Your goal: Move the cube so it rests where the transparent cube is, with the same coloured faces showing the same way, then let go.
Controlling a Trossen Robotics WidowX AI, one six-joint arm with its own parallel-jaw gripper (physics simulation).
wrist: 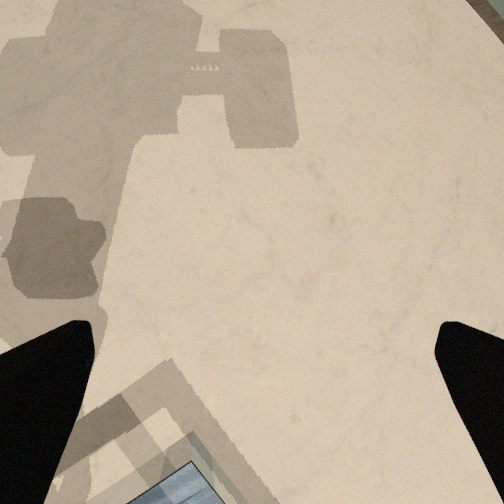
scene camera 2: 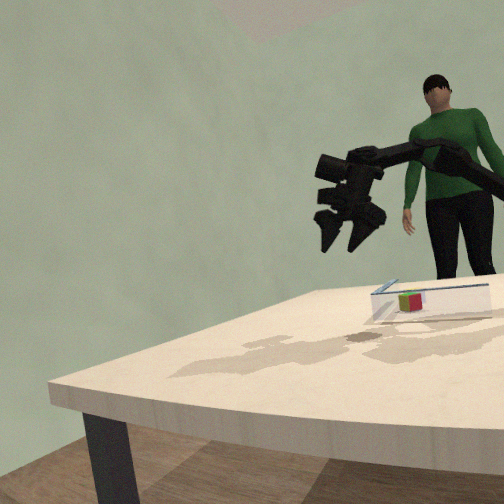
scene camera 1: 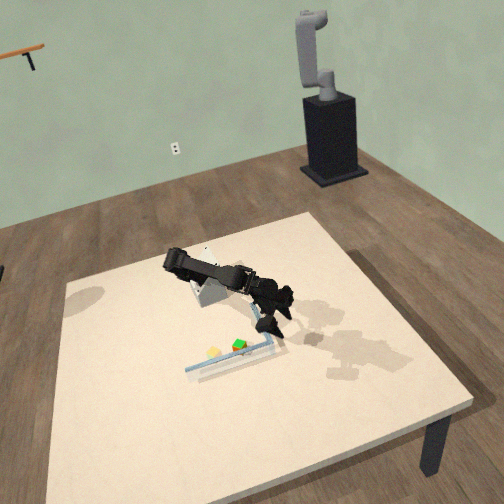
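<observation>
The cube [scene camera 1: 239, 345] with red and green faces sits on the table inside the corner of a low L-shaped rail [scene camera 1: 232, 362]; it also shows in scene camera 2 [scene camera 2: 410, 301]. A pale transparent cube [scene camera 1: 213, 352] lies just left of it. My gripper [scene camera 1: 269, 327] is open and empty, raised above the table right of the cube; it hangs high in scene camera 2 [scene camera 2: 346, 232]. In the wrist view only the two finger tips [wrist: 250, 385] and a rail corner [wrist: 170, 470] show; the cube is out of that view.
The arm's base [scene camera 1: 205, 285] stands behind the rail. A second grey arm on a black pedestal [scene camera 1: 330, 135] stands on the floor beyond the table. A figure in a green top [scene camera 2: 452, 170] stands behind the table.
</observation>
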